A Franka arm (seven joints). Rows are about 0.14 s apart.
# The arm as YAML. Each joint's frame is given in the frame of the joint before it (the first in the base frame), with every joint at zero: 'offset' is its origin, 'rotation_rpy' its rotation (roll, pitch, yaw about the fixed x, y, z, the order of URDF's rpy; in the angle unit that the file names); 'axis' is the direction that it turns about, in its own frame. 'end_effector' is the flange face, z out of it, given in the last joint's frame.
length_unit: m
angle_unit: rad
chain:
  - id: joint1
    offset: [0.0, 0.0, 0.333]
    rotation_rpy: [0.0, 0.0, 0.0]
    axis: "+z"
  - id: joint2
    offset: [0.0, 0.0, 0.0]
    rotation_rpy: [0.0, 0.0, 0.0]
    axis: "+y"
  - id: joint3
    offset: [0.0, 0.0, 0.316]
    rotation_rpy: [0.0, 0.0, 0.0]
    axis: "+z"
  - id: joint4
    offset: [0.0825, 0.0, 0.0]
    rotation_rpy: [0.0, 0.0, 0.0]
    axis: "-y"
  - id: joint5
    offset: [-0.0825, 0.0, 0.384]
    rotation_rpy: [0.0, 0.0, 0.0]
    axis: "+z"
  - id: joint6
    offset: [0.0, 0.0, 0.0]
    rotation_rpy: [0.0, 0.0, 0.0]
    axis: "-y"
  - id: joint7
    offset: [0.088, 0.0, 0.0]
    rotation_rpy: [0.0, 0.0, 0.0]
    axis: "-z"
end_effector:
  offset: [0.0, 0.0, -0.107]
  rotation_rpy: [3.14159, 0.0, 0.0]
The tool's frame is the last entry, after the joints.
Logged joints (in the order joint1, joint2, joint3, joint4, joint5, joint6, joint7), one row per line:
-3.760, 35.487, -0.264, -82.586, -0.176, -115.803, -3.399
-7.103, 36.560, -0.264, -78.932, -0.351, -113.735, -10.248
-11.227, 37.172, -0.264, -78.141, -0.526, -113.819, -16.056
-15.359, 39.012, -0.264, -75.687, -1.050, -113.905, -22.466
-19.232, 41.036, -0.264, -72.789, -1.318, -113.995, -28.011
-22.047, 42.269, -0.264, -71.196, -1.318, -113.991, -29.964
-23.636, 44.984, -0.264, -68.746, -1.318, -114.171, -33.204
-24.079, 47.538, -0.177, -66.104, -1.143, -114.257, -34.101
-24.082, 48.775, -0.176, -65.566, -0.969, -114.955, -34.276
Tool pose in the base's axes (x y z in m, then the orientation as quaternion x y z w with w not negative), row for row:
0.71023, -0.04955, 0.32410, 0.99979, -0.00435, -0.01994, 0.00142
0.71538, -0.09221, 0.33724, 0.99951, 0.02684, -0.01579, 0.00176
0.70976, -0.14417, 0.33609, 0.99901, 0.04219, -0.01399, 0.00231
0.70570, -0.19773, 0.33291, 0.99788, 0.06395, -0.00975, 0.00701
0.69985, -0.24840, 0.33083, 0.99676, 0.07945, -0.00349, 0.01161
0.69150, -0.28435, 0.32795, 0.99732, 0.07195, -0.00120, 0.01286
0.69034, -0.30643, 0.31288, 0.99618, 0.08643, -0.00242, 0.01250
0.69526, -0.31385, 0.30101, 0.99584, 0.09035, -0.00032, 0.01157
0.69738, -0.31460, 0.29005, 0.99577, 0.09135, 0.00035, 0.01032
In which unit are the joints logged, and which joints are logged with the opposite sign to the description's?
The joints are logged in degrees. Opposite sign: joint6.
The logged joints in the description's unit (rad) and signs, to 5 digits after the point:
-0.06562, 0.61936, -0.00461, -1.44140, -0.00307, 2.02114, -0.05932
-0.12397, 0.63809, -0.00461, -1.37762, -0.00613, 1.98505, -0.17886
-0.19595, 0.64877, -0.00461, -1.36382, -0.00918, 1.98652, -0.28023
-0.26807, 0.68089, -0.00461, -1.32099, -0.01833, 1.98802, -0.39211
-0.33566, 0.71621, -0.00461, -1.27041, -0.02300, 1.98959, -0.48888
-0.38479, 0.73773, -0.00461, -1.24260, -0.02300, 1.98952, -0.52297
-0.41253, 0.78512, -0.00461, -1.19984, -0.02300, 1.99266, -0.57952
-0.42026, 0.82969, -0.00309, -1.15373, -0.01995, 1.99416, -0.59517
-0.42031, 0.85128, -0.00307, -1.14434, -0.01691, 2.00634, -0.59823

